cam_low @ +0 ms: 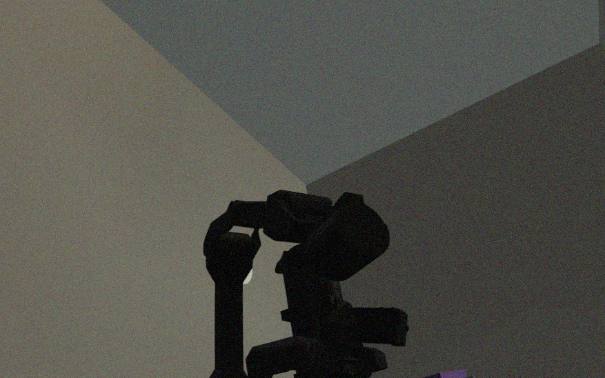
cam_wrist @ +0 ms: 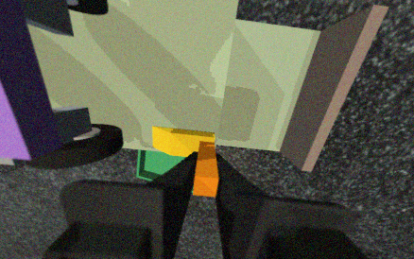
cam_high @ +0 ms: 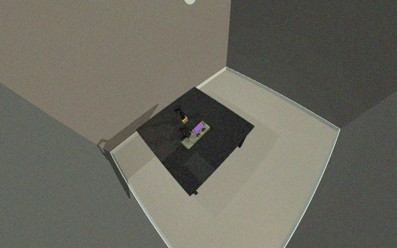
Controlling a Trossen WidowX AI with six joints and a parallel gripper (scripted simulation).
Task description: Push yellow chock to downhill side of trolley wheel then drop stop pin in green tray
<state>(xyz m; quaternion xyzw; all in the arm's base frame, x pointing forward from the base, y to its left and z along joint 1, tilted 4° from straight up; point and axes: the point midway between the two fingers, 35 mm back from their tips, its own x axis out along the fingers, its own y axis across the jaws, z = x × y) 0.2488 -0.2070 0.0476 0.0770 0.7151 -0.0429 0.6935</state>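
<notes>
Now: the red-headed stop pin 27 cm to the left of my gripper tip, 8 cm ahead of it and 4 cm above it. Also, from my gripper tip: green tray: 10 cm below, 7 cm to the left, 6 cm behind; then brown raised lip: 12 cm to the right, 6 cm below, 4 cm ahead; then yellow chock: 2 cm to the left, 1 cm below, 1 cm ahead.
</notes>
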